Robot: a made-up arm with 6 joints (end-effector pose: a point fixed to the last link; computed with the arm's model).
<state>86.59 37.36 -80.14 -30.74 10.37 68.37</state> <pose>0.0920 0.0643 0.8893 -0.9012 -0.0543 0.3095 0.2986</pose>
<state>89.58 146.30 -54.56 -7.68 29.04 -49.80</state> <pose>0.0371 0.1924 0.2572 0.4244 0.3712 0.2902 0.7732</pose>
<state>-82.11 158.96 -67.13 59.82 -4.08 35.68</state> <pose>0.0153 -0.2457 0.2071 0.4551 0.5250 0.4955 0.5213</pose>
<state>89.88 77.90 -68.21 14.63 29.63 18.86</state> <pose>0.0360 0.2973 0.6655 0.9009 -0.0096 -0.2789 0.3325</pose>
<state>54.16 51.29 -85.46 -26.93 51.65 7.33</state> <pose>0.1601 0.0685 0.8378 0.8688 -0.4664 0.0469 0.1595</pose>
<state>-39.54 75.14 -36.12 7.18 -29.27 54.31</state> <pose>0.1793 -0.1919 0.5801 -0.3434 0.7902 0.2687 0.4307</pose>
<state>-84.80 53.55 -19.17 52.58 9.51 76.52</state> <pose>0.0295 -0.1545 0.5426 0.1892 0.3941 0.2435 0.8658</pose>
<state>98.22 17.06 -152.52 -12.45 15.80 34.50</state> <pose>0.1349 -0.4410 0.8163 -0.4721 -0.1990 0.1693 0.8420</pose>
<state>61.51 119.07 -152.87 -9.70 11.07 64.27</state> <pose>0.2456 0.3272 0.8579 -0.8707 0.1010 0.3862 0.2873</pose>
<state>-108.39 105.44 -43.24 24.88 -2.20 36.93</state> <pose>-0.1102 -0.2354 0.4285 0.3402 0.6990 0.3474 0.5243</pose>
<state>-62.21 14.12 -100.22 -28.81 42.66 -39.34</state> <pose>-0.1371 0.1474 0.9015 -0.1603 -0.8752 0.3441 0.2999</pose>
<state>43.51 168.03 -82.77 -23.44 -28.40 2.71</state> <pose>0.2633 0.2117 0.1999 0.8527 -0.2025 -0.0897 0.4730</pose>
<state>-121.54 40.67 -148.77 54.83 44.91 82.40</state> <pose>0.1875 0.2104 0.9350 -0.5298 0.6672 -0.1945 0.4861</pose>
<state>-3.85 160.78 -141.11 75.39 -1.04 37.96</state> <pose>0.5425 -0.0473 0.4855 -0.3171 0.4466 0.6308 0.5497</pose>
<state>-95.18 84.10 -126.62 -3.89 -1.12 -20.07</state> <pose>-0.0402 -0.1815 0.9854 -0.1340 -0.9030 0.3549 0.2018</pose>
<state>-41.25 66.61 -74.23 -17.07 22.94 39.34</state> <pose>0.1490 -0.2023 0.7551 -0.3426 0.9109 0.1842 0.1377</pose>
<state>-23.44 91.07 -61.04 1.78 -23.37 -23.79</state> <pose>0.3098 -0.1524 0.6444 0.5278 -0.8253 0.0566 0.1924</pose>
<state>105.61 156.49 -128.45 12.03 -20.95 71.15</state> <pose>-0.0893 0.5244 0.4479 0.7468 0.0884 -0.6493 0.1140</pose>
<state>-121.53 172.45 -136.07 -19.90 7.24 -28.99</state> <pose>-0.2819 -0.3931 0.3200 -0.1338 -0.8387 -0.4394 0.2926</pose>
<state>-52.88 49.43 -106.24 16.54 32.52 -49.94</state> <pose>0.0254 -0.0104 0.9685 0.2704 -0.8799 0.3196 0.2248</pose>
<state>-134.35 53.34 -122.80 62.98 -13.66 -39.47</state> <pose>0.0485 0.1257 1.0301 -0.2318 -0.7224 0.6506 0.0332</pose>
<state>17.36 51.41 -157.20 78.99 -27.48 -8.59</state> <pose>-0.2563 -0.1570 0.9649 -0.5048 -0.1091 -0.0842 0.8521</pose>
